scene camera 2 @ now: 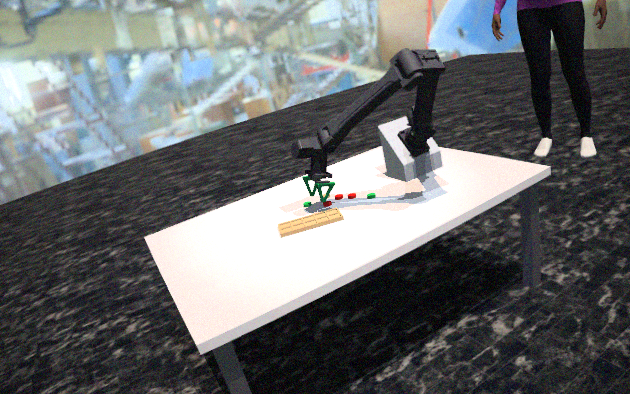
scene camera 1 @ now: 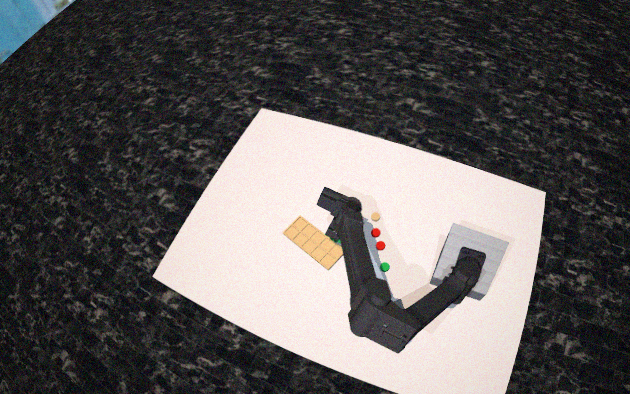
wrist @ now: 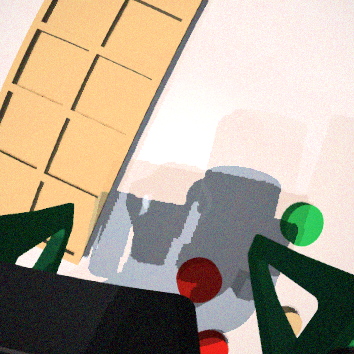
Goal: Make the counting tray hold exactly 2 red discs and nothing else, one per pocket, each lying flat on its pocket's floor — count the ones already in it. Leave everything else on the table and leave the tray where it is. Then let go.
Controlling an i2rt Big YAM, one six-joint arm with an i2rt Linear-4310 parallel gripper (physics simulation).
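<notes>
The tan counting tray (scene camera 1: 290,233) (scene camera 2: 300,229) (wrist: 167,50) lies flat; its pockets that show are empty, some hidden by the arm or cut off. My gripper (scene camera 2: 318,198) (wrist: 165,230) is open and empty, low above the table beside the tray. A red disc (scene camera 2: 327,203) (wrist: 199,280) lies on the table near the tray, below the fingers. A second red disc (scene camera 1: 375,232) (scene camera 2: 339,196) (wrist: 214,345) and a third red disc (scene camera 1: 380,245) (scene camera 2: 352,195) lie farther toward the base.
A green disc (scene camera 2: 307,204) (wrist: 307,224) lies beside one finger. Another green disc (scene camera 1: 385,267) (scene camera 2: 371,195) lies nearer the base. A tan disc (scene camera 1: 375,216) (wrist: 293,321) shows partly behind a finger in the wrist view. The grey base block (scene camera 1: 447,245) (scene camera 2: 394,152) carries the arm.
</notes>
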